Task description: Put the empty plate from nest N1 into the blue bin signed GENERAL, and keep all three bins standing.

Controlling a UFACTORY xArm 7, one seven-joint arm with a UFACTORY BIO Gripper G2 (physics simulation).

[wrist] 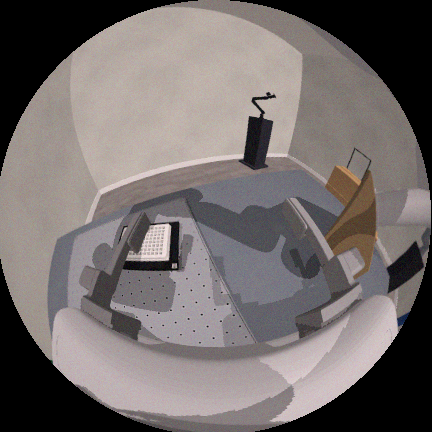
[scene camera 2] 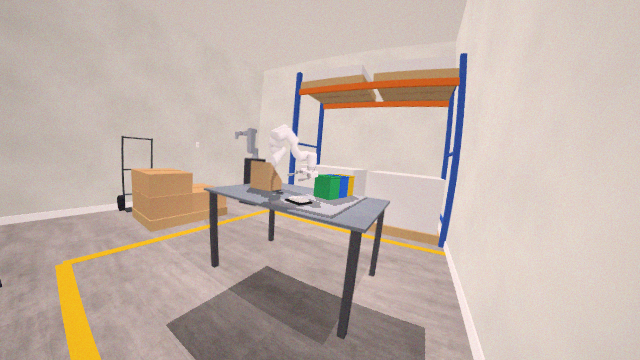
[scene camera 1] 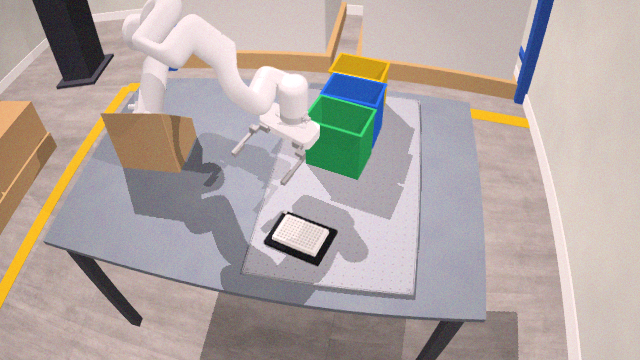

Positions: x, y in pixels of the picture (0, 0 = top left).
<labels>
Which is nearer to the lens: the white well plate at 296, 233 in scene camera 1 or the yellow bin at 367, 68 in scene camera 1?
The white well plate.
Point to a green bin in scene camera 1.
At 346, 129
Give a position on a white well plate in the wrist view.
155, 247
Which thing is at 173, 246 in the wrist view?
A flat black nest.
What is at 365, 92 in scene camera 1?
A blue bin.
</labels>
